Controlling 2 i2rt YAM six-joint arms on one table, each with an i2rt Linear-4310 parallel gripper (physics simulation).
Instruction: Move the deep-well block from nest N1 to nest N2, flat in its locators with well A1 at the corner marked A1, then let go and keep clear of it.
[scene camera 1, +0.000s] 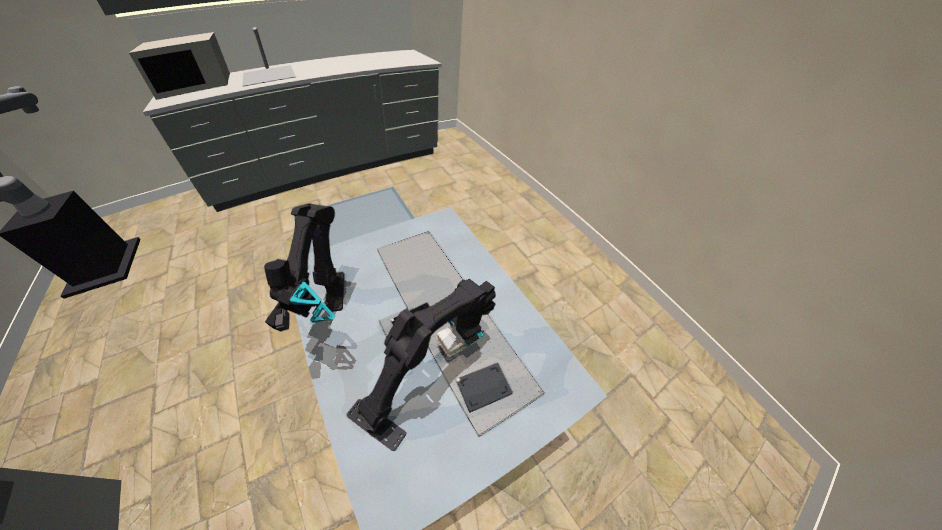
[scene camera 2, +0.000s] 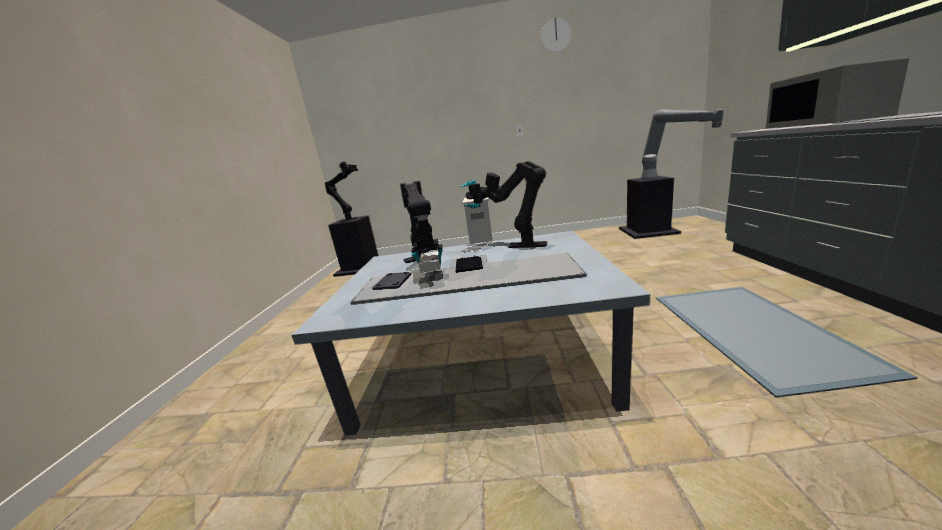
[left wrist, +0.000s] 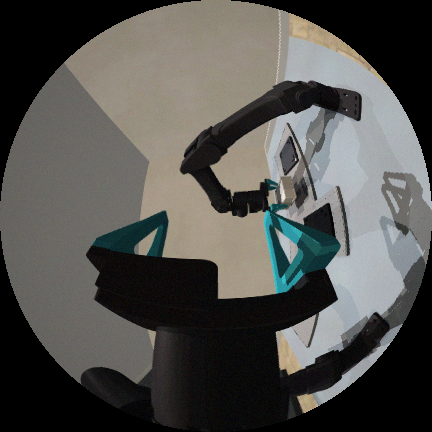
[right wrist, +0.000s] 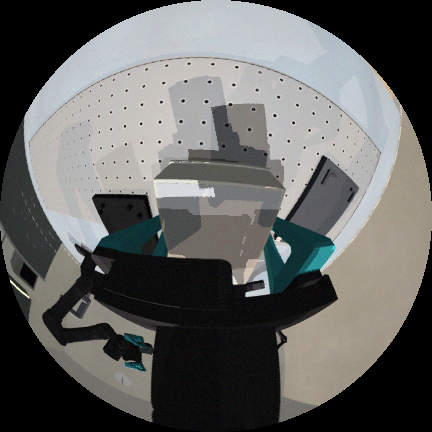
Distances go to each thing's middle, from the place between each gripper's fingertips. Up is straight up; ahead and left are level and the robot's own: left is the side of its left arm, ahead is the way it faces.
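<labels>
I see the black nest (right wrist: 117, 211) 12 cm behind my right hand, 15 cm to the left of it and 5 cm below it. My right gripper is 1 cm below the deep-well block (right wrist: 207, 209) and 2 cm past it. Going by its middle, the deep-well block is nearer to my right gripper than to my left hand.
From my left hand, the deep-well block is 140 mm to the right, 360 mm ahead and 220 mm below. My left hand itself is 280 mm above the black nest, 260 mm short of it and 10 mm to the right of it.
</labels>
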